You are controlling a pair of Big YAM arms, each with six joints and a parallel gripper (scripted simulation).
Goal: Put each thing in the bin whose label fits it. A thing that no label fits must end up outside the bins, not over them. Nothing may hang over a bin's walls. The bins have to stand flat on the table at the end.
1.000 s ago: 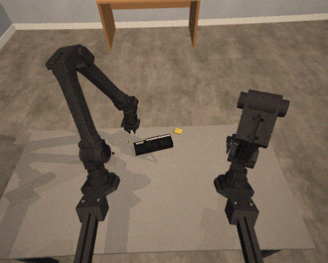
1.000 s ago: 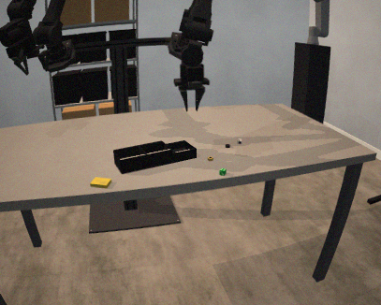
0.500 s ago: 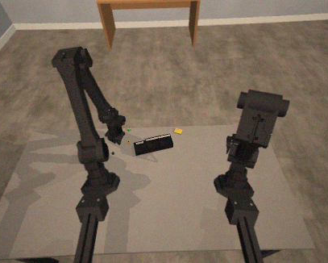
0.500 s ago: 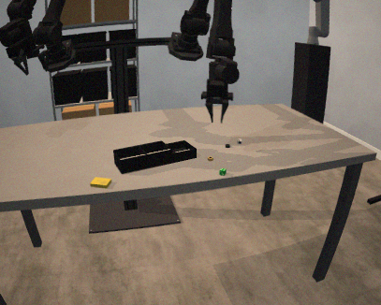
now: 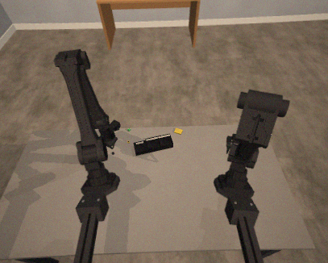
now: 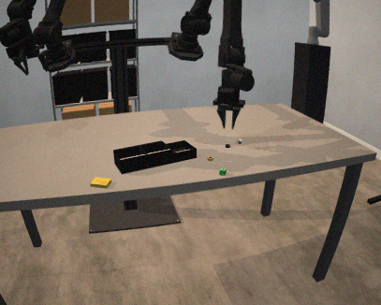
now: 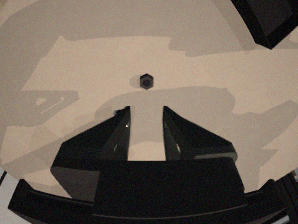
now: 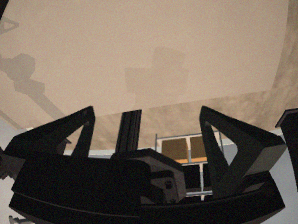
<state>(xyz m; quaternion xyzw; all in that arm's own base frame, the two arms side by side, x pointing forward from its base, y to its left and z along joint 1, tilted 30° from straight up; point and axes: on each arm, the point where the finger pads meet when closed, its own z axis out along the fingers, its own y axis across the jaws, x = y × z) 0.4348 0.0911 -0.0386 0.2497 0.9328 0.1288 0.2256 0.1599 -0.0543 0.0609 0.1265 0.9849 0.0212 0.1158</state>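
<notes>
Right now the small black piece is 70 mm below my left hand. The rest, counted from my left hand: small yellow ring 90 mm ahead, 90 mm to the right, 70 mm below; small white piece 30 mm behind, 60 mm to the left, 70 mm below; green cube 190 mm ahead, 80 mm to the right, 70 mm below.
</notes>
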